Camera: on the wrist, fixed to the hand. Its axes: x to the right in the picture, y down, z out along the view.
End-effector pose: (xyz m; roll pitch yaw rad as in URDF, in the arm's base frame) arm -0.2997 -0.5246 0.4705 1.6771 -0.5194 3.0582
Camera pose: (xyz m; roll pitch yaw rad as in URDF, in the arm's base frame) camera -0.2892 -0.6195 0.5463 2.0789 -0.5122 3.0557
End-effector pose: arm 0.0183 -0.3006 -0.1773 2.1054 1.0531 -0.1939
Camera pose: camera 0.1306 -0.2675 -0.1432 2.5078 1.0605 -0.1918
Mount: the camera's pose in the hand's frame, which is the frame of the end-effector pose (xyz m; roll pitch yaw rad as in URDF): 0.0217 0.0646 -0.1011 0.4006 -0.0029 -0.0069
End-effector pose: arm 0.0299 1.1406 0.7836 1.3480 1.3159 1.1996
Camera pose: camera -0.0590 1.2233 0.7729 1.7315 1.3220 1.1819
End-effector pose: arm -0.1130 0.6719 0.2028 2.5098 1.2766 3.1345
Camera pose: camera -0.2339 0.6652 0.2168 2.9234 1.2830 -3.1351
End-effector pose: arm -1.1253 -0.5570 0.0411 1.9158 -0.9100 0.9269
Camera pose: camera -1.2209 -0.5623 0.1165 2.3169 -0.9025 0.9263
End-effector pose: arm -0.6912 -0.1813 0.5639 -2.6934 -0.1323 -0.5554
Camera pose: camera -0.7338 -0.2749 0.6293 -2.2938 -0.1327 -0.5479
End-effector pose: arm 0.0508 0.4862 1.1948 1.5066 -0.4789 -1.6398
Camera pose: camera 0.1561 0.4864 1.2563 1.9089 -0.4722 -1.6435
